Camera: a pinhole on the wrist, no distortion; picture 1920 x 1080 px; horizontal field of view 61.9 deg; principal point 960.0 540.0 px. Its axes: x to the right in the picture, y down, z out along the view. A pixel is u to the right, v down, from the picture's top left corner.
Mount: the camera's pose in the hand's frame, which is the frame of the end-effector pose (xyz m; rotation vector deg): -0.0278 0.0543 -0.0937 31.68 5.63 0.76
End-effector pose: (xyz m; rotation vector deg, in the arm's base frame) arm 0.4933 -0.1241 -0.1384 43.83 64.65 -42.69
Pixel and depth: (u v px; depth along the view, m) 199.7 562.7 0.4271
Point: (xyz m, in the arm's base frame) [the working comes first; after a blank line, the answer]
In the camera's frame: -0.2028 0.0061 0.4271

0.4450 -0.4335 0.0865
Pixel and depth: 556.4 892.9 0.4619
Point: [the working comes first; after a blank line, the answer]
In the camera's frame: -0.1165 0.1018 0.4619

0.5592 -0.4695 0.0272
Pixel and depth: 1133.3 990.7 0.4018
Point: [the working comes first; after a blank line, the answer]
In the camera's frame: 0.0435 0.1131 0.4018

0.6084 -0.4144 -0.1273
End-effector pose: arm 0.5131 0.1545 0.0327 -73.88 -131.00 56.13
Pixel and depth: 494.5 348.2 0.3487
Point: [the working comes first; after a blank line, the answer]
In the camera's frame: -0.1014 -0.0418 0.3487

0.3507 -0.0609 0.0223
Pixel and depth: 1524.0 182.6 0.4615
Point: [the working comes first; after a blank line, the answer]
In the camera's frame: 0.1626 -0.1030 0.4615

0.1207 0.1186 0.0547
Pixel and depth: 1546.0 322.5 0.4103
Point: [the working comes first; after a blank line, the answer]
In the camera's frame: 0.1502 -0.0557 0.4103

0.1806 0.1349 0.0205
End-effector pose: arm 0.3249 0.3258 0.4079 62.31 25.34 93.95
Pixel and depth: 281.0 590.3 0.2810
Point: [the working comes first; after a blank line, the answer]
In the camera's frame: -0.1192 0.0088 0.2810

0.5091 0.2140 0.3721
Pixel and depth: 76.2 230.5 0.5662
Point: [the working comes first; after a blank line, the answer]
In the camera's frame: -0.3126 -0.1095 0.5662

0.8193 0.1115 0.2107
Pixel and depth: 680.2 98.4 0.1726
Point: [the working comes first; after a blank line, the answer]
In the camera's frame: -0.0302 -0.0476 0.1726

0.3943 0.3093 0.3478
